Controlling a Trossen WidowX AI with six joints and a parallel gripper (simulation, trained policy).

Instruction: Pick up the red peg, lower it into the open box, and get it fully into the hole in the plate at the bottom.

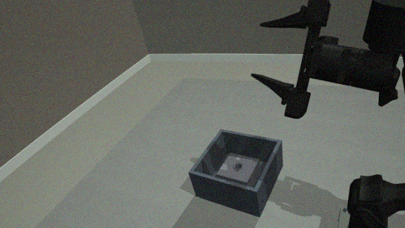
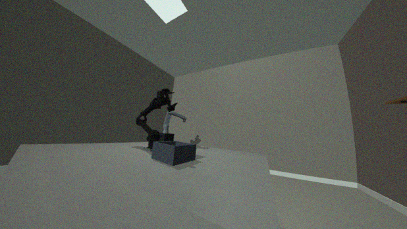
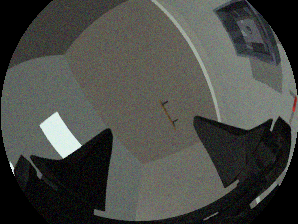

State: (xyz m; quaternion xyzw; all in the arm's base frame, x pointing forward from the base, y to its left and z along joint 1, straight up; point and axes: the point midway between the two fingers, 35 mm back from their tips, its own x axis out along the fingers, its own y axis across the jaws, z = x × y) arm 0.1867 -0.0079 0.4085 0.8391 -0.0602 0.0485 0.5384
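Right now my gripper tip is 60 mm past the red peg, 130 mm to the right of it and 390 mm above it. The rest, counted from my gripper tip: pale plate 110 mm ahead, 60 mm to the right, 380 mm below; then box 110 mm ahead, 60 mm to the right, 400 mm below.
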